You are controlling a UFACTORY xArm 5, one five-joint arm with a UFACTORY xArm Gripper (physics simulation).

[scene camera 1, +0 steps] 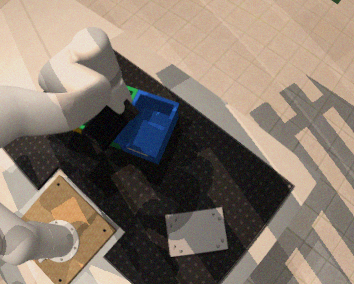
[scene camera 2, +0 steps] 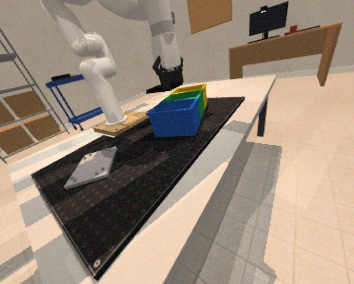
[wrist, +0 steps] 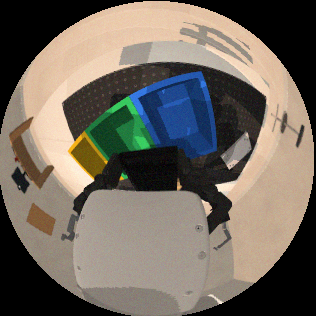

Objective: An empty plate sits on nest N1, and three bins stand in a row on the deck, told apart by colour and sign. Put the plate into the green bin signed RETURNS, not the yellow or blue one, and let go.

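Places are measured from the arm's base along level axes (x back, y right, z up), in centimetres.
Where they show: gripper, fingertip midpoint: (scene camera 1: 119, 107) (scene camera 2: 173, 85) (wrist: 147, 158); arm's base, link origin: (scene camera 1: 60, 241) (scene camera 2: 117, 121).
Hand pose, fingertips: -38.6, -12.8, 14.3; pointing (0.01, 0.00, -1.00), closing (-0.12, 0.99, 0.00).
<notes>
Each offset is from my fingertips to the centre of the thing, as dx, dy, dz. "spot": to the spot under its first point. Level surfaces: height alone.
My gripper (scene camera 2: 169, 75) (wrist: 147, 158) is shut on a black plate {+5.2, +1.0, -0.3} (scene camera 1: 104, 126) (scene camera 2: 171, 83) (wrist: 150, 171), held above the level of the bins. In the wrist view the plate covers the near edges of the green and blue bins. The green bin (scene camera 1: 132, 91) (wrist: 114, 129) is the middle one of the row; in scene camera 1 the arm and plate hide most of it. The blue bin (scene camera 1: 150, 134) (scene camera 2: 175, 121) (wrist: 177, 114) is on one side of it, the yellow bin {spot: +4.9, -24.6, -7.1} (scene camera 2: 201, 87) (wrist: 88, 156) on the other. No sign is readable.
A flat grey piece with small pegs {spot: +6.6, +37.1, -14.5} (scene camera 1: 196, 233) (scene camera 2: 93, 167) (wrist: 237, 151) lies on the black deck {dz -15.7} (scene camera 1: 250, 187) (scene camera 2: 122, 220), apart from the bins. The arm's base stands on a wooden board (scene camera 1: 97, 220) (scene camera 2: 107, 129) beside the deck.
</notes>
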